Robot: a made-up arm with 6 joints.
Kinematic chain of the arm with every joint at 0, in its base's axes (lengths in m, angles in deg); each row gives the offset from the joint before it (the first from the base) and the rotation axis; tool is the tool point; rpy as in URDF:
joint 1: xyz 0 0 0.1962 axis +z
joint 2: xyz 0 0 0 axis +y
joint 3: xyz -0.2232 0 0.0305 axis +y
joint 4: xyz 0.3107 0 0.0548 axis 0.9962 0 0.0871
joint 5: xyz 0 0 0 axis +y
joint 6: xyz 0.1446 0 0.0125 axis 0.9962 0 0.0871
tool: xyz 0 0 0 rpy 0 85 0
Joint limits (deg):
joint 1: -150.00..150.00
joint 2: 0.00..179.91
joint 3: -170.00..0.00
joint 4: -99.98..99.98
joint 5: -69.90..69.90
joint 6: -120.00..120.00
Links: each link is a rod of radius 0.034 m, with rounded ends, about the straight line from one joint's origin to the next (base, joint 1, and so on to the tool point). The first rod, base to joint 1, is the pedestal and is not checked.
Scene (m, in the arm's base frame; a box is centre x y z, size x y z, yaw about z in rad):
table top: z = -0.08
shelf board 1: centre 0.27 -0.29 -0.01 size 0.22 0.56 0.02 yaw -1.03
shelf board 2: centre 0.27 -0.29 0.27 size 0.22 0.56 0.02 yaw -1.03
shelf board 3: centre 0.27 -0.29 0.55 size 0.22 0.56 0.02 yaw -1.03
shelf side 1: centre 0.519 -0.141 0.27 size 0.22 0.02 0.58 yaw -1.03
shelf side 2: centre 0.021 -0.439 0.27 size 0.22 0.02 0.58 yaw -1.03
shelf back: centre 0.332 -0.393 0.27 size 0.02 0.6 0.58 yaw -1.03
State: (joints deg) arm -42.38 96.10 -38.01 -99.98 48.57 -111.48
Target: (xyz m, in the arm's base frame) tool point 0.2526 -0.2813 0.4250
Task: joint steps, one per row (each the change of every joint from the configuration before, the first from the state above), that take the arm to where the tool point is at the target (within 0.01 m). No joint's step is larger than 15 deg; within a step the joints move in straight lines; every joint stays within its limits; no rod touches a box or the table.
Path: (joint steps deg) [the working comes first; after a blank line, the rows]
Joints at the target: -31.27 69.79 -59.48 -99.98 49.81 -111.48
Straight joint move there: touches shelf board 2.

1: 10.51 -13.73 5.43 13.69 1.50 9.53
2: 10.52 -13.73 5.43 13.69 1.49 9.52
3: 10.51 -13.73 5.43 13.69 1.50 9.53
4: 10.51 -13.72 5.43 13.68 1.49 9.52
5: 10.52 -13.73 5.43 13.69 1.50 9.53
6: 10.51 -13.73 5.43 13.69 1.49 9.53
7: 10.52 -13.73 5.43 13.69 1.50 9.52
8: -8.93 9.97 -8.50 -13.69 -1.32 -9.52
9: -8.93 9.97 -8.49 -13.69 -1.32 -9.53
10: -8.93 9.97 -8.50 -13.69 -1.31 -9.53
11: -8.92 9.97 -8.50 -13.68 -1.32 -9.52
12: -8.93 9.97 -8.50 -13.69 -1.32 -9.53
13: -8.93 9.97 -8.49 -13.69 -1.32 -9.52
14: -8.92 9.97 -8.50 -13.69 -1.32 -9.53

